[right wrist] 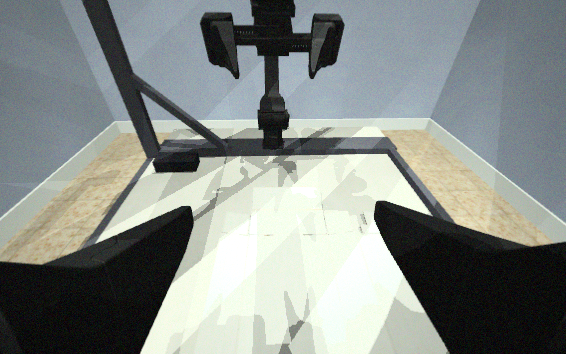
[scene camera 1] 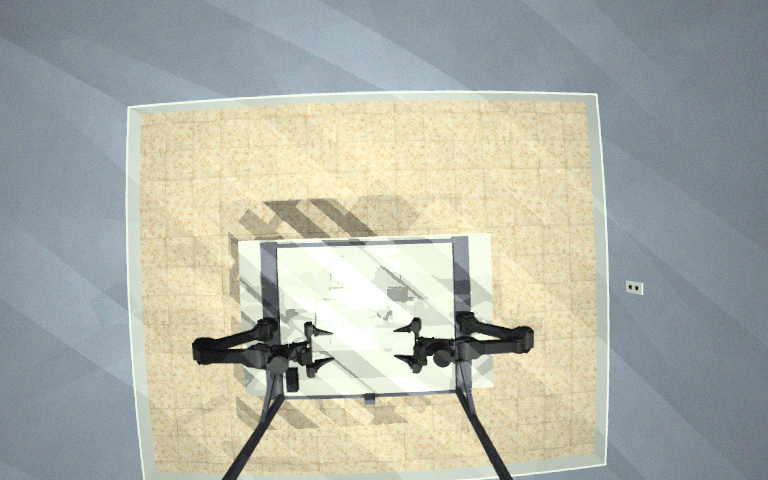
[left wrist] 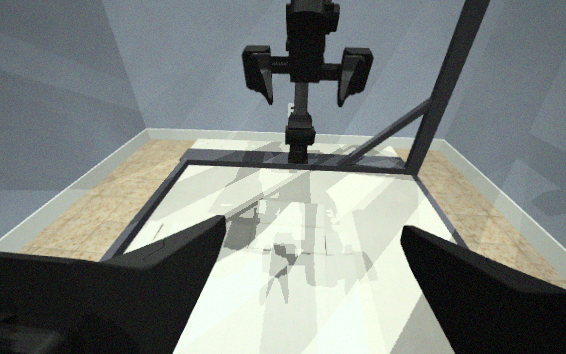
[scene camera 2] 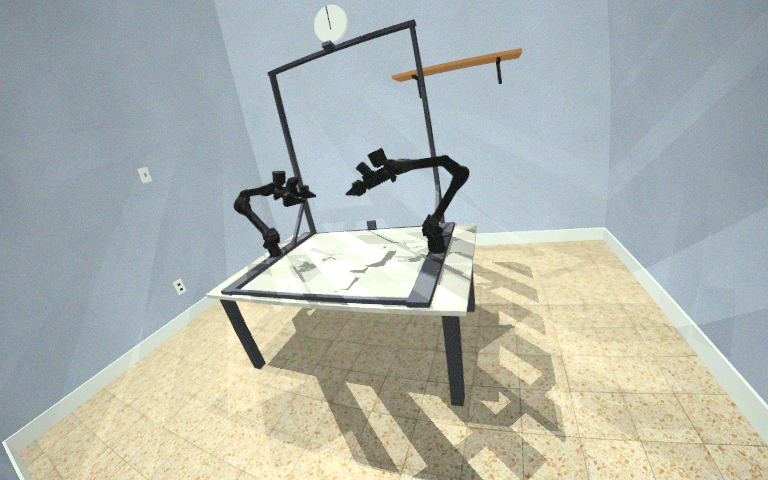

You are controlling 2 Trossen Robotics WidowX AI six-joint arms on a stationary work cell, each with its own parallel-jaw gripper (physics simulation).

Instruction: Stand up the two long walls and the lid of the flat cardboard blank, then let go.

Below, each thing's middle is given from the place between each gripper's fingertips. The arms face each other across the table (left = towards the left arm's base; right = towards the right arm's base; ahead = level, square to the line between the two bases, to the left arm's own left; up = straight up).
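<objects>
My right hand is far above the small dark block, so its entry reads: my right hand well past the small dark block (right wrist: 172,161), well to the right of it and well above it.
My left hand: a long way past the small dark block, a long way to the right of it and a long way above it.
</objects>
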